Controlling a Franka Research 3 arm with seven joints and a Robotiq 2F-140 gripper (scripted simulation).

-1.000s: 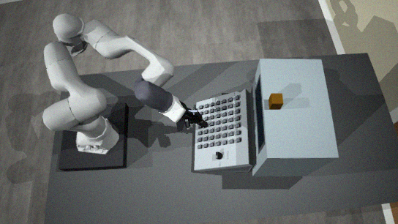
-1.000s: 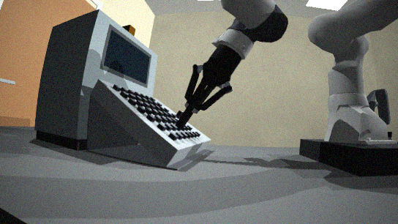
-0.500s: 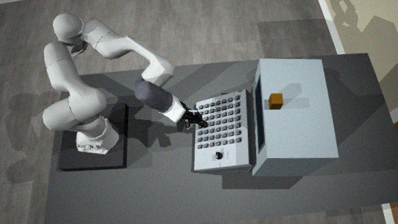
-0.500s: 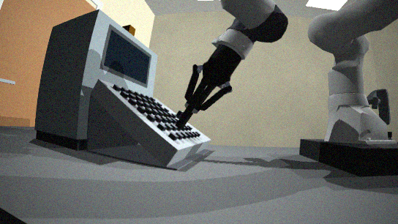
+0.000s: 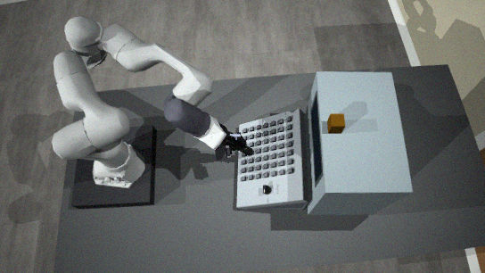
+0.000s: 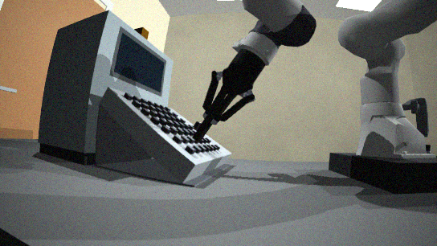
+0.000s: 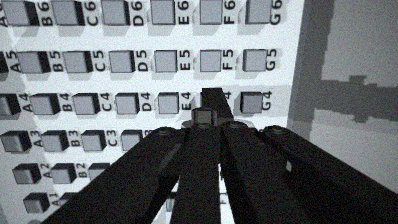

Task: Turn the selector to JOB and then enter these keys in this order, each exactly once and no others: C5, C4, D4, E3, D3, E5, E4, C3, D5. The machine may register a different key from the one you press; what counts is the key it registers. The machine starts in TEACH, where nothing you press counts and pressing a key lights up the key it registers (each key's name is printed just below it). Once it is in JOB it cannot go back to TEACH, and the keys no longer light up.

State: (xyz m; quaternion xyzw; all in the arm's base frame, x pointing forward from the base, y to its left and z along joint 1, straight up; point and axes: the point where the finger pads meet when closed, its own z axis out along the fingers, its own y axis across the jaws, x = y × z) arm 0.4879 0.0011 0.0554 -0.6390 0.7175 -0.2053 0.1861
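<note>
Right now my hand is 40 mm short of the E5 key, 40 mm to the left of it and 10 mm above it. From my hand the other things lie so: E6 key 40 mm ahead, 70 mm to the right, 10 mm below; then D6 key 70 mm ahead, 80 mm to the right, 10 mm above; then sloped keypad 100 mm ahead, 60 mm to the right, 30 mm below.
</note>
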